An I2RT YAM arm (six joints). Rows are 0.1 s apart.
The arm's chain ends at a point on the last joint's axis. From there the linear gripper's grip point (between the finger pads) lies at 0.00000 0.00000 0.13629 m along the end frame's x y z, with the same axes.
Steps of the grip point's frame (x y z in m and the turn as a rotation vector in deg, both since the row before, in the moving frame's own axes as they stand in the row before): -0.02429, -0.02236, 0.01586, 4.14, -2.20, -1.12; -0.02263, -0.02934, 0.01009, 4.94, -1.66, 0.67; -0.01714, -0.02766, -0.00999, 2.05, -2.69, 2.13; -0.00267, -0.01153, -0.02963, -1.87, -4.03, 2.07; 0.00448, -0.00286, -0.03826, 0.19, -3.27, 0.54; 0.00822, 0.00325, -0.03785, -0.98, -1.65, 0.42; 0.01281, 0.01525, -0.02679, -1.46, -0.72, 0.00; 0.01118, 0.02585, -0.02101, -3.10, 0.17, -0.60; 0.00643, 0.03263, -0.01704, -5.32, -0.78, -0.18
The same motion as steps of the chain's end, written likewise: -0.01897, -0.01257, 0.01632, 4.14, -2.20, -1.12; -0.01876, -0.01758, 0.01065, 4.94, -1.66, 0.67; -0.01084, -0.02267, -0.00975, 2.05, -2.69, 2.13; 0.00698, -0.01580, -0.02922, -1.87, -4.03, 2.07; 0.01225, -0.00237, -0.03804, 0.19, -3.27, 0.54; 0.01215, 0.00093, -0.03777, -0.98, -1.65, 0.42; 0.01452, 0.01178, -0.02673, -1.46, -0.72, 0.00; 0.01074, 0.01848, -0.02081, -3.10, 0.17, -0.60; 0.00826, 0.01999, -0.01644, -5.32, -0.78, -0.18
